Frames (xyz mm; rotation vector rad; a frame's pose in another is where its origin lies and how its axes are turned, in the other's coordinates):
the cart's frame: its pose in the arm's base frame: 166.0 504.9 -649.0 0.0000 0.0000 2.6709
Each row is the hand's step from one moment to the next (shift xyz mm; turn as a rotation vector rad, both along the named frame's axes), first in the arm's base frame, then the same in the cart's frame.
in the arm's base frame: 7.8 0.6 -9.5 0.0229 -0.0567 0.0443
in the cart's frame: -6.7 -4.1 -9.5 -0.0461 0.0401 0.0443
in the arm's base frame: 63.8 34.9 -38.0 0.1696 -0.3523 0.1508
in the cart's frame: -41.0 -60.0 -38.0 -0.3109 0.2371 0.1508
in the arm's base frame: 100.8 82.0 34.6 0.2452 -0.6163 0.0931
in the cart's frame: -52.7 -118.8 34.6 -0.4980 0.4381 0.0931
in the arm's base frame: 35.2 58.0 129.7 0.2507 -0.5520 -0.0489
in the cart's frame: -5.1 -67.7 129.7 -0.4738 0.3783 -0.0489
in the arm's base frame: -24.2 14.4 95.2 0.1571 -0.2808 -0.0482
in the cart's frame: 28.1 -1.9 95.2 -0.2674 0.1790 -0.0482
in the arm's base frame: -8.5 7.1 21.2 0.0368 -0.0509 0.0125
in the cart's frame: 10.8 -2.5 21.2 -0.0559 0.0287 0.0125
